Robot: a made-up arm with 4 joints.
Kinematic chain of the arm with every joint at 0, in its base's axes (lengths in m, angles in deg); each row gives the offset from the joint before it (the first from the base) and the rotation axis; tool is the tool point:
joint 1: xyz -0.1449 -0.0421 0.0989 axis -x
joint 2: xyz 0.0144 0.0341 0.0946 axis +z
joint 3: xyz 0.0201 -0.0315 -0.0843 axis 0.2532 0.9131 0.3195
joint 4: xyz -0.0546 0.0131 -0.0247 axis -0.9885 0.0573 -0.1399
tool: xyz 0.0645 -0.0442 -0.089
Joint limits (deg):
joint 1: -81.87..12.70
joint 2: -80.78..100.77
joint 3: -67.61..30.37
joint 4: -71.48..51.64
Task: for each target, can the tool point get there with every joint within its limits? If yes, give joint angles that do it. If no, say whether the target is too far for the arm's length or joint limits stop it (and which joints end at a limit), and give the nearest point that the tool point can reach.
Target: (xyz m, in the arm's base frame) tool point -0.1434 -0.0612 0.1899
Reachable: no: joint limits stop it (at a limit: joint 1, joint 3, joint 4) | nearest point -0.1467 0.0274 0.1908 | short by 0.089 m
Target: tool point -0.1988 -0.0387 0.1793
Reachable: no: joint limits stop it (at a limit: joint 1, joint 3, joint 4) | nearest point -0.1875 0.0233 0.1627 | short by 0.065 m
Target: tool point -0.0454 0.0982 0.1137
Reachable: yes | joints -25.81 55.45 -56.45 -52.03
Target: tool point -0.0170 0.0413 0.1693
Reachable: yes | joints -64.50 35.00 -57.66 -54.06
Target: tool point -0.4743 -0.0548 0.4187
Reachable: no: too far | nearest point -0.1658 0.0017 0.2567 | short by 0.353 m
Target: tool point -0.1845 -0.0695 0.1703
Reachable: no: joint limits stop it (at a limit: joint 1, joint 3, joint 4) | nearest point -0.2071 -0.1166 0.1075 | short by 0.082 m
